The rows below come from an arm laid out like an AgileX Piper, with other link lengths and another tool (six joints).
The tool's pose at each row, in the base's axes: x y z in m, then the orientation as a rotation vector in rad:
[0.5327, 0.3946, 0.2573, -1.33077, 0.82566, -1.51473]
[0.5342, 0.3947, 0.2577, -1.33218, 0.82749, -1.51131]
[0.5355, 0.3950, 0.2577, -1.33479, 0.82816, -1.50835]
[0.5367, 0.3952, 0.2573, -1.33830, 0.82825, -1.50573]
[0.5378, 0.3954, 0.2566, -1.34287, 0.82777, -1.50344]
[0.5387, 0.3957, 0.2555, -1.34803, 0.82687, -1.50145]
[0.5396, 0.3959, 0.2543, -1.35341, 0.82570, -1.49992]
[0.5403, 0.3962, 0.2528, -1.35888, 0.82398, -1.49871]
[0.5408, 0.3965, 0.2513, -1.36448, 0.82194, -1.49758]
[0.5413, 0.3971, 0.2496, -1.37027, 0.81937, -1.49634]
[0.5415, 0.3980, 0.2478, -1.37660, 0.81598, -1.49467]
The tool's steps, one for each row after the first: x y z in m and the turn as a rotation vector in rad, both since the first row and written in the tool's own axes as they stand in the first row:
[0.0001, -0.0001, 0.0016, -0.00207, -0.00172, 0.00206]
[-0.0002, 0.0001, 0.0028, -0.00412, -0.00413, 0.00285]
[-0.0005, 0.0006, 0.0040, -0.00635, -0.00692, 0.00275]
[-0.0009, 0.0014, 0.0049, -0.00886, -0.01015, 0.00170]
[-0.0016, 0.0025, 0.0056, -0.01145, -0.01360, 0.00001]
[-0.0022, 0.0037, 0.0063, -0.01400, -0.01697, -0.00220]
[-0.0030, 0.0051, 0.0067, -0.01625, -0.02043, -0.00482]
[-0.0038, 0.0065, 0.0070, -0.01839, -0.02403, -0.00767]
[-0.0049, 0.0080, 0.0072, -0.02030, -0.02800, -0.01070]
[-0.0064, 0.0093, 0.0071, -0.02203, -0.03280, -0.01396]

